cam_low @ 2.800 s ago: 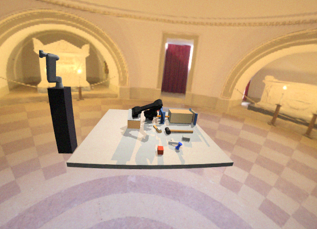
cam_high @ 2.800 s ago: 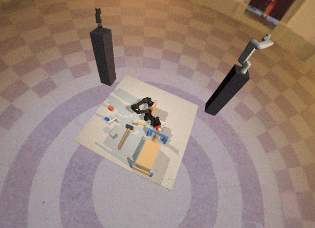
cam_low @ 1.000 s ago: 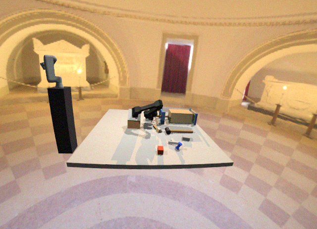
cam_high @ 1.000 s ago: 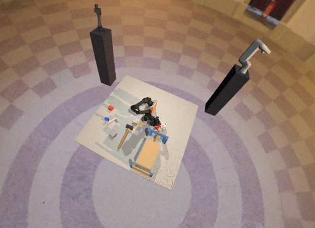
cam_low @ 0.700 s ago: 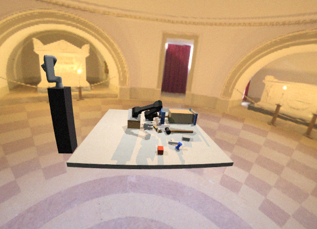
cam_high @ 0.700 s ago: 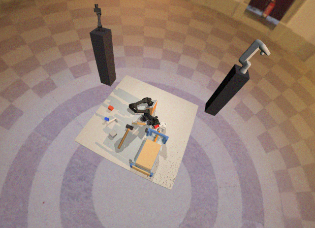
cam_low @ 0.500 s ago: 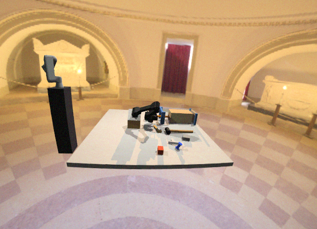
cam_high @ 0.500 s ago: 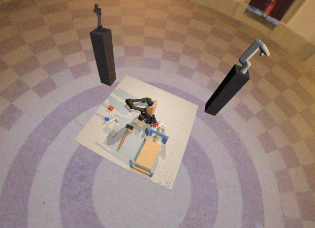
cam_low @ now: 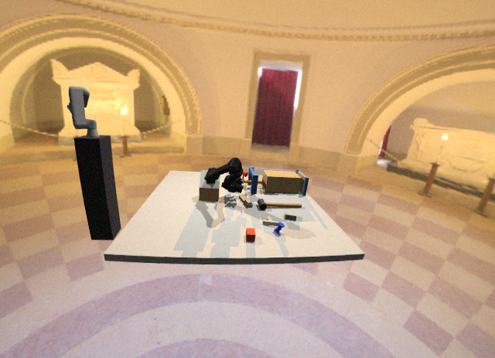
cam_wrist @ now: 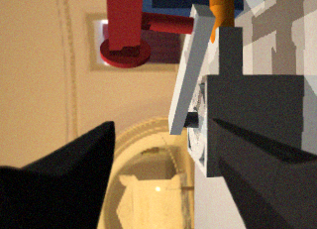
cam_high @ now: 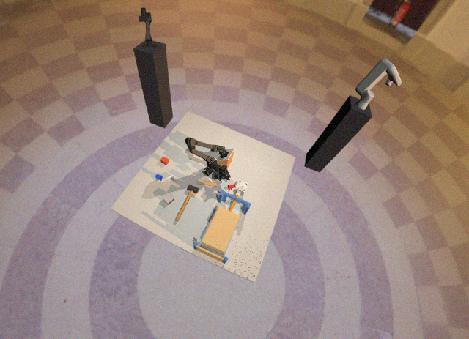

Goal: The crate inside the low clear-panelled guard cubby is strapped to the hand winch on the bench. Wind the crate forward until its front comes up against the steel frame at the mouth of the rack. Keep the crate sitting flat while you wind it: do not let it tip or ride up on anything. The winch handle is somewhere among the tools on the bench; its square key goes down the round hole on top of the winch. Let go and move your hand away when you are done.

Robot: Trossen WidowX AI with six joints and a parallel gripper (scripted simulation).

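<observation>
The red-knobbed handle lies 7 cm to the left of my gripper tip, 4 cm ahead of it and 2 cm below it. Round my gripper tip: winch: 11 cm to the left, 10 cm below, 2 cm behind; red knob: 7 cm ahead, 4 cm to the left, 1 cm above; frame: 16 cm ahead, 10 cm to the left, 3 cm below.
</observation>
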